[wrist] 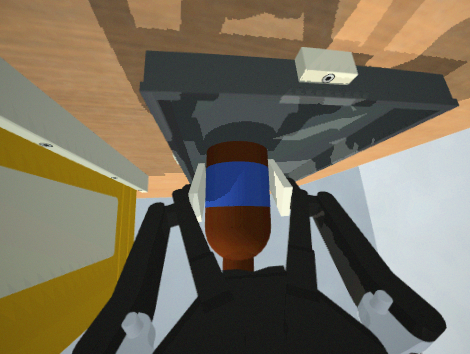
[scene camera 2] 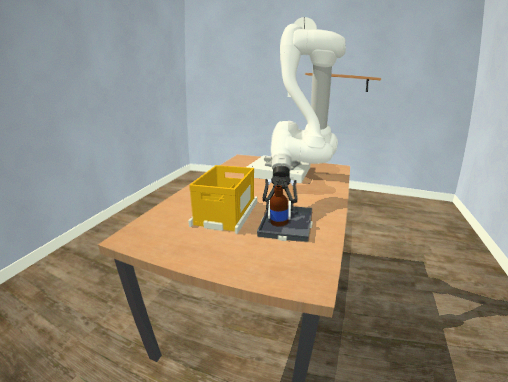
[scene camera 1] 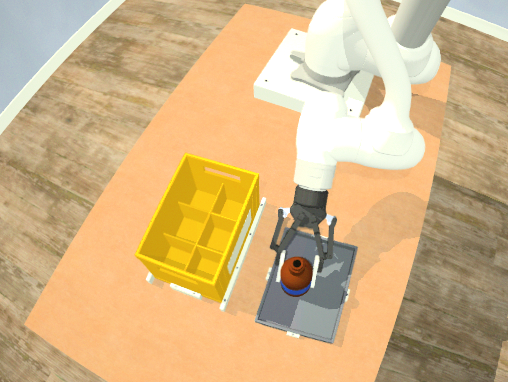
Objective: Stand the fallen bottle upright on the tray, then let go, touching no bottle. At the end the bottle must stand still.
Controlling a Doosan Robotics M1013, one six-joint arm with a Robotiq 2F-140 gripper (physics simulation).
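Seen in the pictures: gripper, between the fingertips: (wrist: pixel 236 172) (scene camera 2: pixel 279 217); arm's base, origin of its link: (scene camera 1: pixel 326 73).
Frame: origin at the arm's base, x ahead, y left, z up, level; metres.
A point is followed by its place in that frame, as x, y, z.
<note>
The brown bottle (scene camera 1: pixel 296 280) {0.662, 0.231, 0.067} (scene camera 2: pixel 279 202) {0.668, 0.234, 0.057} (wrist: pixel 238 230) {0.604, 0.208, 0.044} with a blue label stands upright, neck up, within the left part of the dark grey tray (scene camera 1: pixel 315 320) {0.696, 0.313, -0.047} (scene camera 2: pixel 270 234) {0.758, 0.238, -0.036} (wrist: pixel 225 72) {0.517, 0.172, -0.040}. My gripper (scene camera 1: pixel 298 272) {0.642, 0.225, -0.022} (scene camera 2: pixel 280 210) {0.642, 0.225, -0.022} (wrist: pixel 236 172) {0.642, 0.225, -0.022} is shut on the bottle, with one pale finger pad on each side of its body at label height. The bottle's base is at or very close to the tray floor; a dark shadow lies right by it in the wrist view. Whether it touches the floor cannot be told for certain.
A yellow crate (scene camera 1: pixel 200 175) {0.539, -0.105, 0.045} (scene camera 2: pixel 212 207) {0.787, 0.007, 0.039} (wrist: pixel 75 280) {0.645, 0.073, 0.076} with compartments stands left of the tray. A white rail (scene camera 1: pixel 243 252) {0.639, 0.079, -0.022} (wrist: pixel 60 115) {0.588, 0.073, -0.045} runs along the crate's side facing the tray. Small white blocks sit against the tray's edges. The arm's white base plate (scene camera 1: pixel 280 80) {0.114, -0.108, 0.007} is at the back.
</note>
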